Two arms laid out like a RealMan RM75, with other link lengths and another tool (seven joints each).
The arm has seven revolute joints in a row. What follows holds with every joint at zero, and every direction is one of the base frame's. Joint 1 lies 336.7 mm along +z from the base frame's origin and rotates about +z. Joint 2 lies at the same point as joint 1 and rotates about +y. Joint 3 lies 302.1 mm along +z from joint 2 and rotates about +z. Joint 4 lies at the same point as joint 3 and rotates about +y. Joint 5 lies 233.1 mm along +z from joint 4 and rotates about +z. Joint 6 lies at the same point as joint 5 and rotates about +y. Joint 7 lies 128.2 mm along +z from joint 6 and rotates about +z. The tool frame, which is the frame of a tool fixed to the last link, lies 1 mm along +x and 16 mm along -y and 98 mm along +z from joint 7; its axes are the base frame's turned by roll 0, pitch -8.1 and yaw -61.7 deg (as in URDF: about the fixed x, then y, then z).
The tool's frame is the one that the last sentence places.
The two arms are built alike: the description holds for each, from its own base.
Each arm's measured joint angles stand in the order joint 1, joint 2, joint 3, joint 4, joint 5, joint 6, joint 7.
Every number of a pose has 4 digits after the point. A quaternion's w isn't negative.
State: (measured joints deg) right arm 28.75 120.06 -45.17 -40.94 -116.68 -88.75 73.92; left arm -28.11 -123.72 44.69 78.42 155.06 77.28 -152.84
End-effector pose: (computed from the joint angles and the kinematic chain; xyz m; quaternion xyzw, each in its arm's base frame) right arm 0.2883 0.3961 -0.0115 -0.8937 -0.3799 0.1703 0.1673; left arm -0.3612 0.4518 0.1231 -0.3501 -0.8849 -0.1860 0.2447
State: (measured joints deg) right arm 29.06 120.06 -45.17 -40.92 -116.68 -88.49 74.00; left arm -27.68 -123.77 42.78 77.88 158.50 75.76 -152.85
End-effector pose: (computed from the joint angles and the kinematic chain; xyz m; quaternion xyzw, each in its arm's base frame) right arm 0.2868 0.3984 -0.0115 -0.8932 -0.3811 0.1692 0.1681; left arm -0.3835 0.4457 0.1343 -0.3266 -0.8854 -0.1856 0.2737
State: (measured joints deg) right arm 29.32 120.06 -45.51 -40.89 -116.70 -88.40 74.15; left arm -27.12 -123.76 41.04 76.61 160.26 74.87 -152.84
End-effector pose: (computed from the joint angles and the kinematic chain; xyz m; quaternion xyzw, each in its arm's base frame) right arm 0.2851 0.3992 -0.0127 -0.8931 -0.3828 0.1693 0.1651; left arm -0.4026 0.4369 0.1377 -0.3036 -0.8905 -0.1835 0.2849
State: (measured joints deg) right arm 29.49 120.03 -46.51 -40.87 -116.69 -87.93 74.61; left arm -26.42 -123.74 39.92 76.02 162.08 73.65 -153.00
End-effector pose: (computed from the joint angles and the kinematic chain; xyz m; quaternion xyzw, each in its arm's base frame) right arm 0.2843 0.3994 -0.0155 -0.8945 -0.3831 0.1669 0.1591; left arm -0.4191 0.4292 0.1437 -0.2851 -0.8914 -0.1830 0.3011
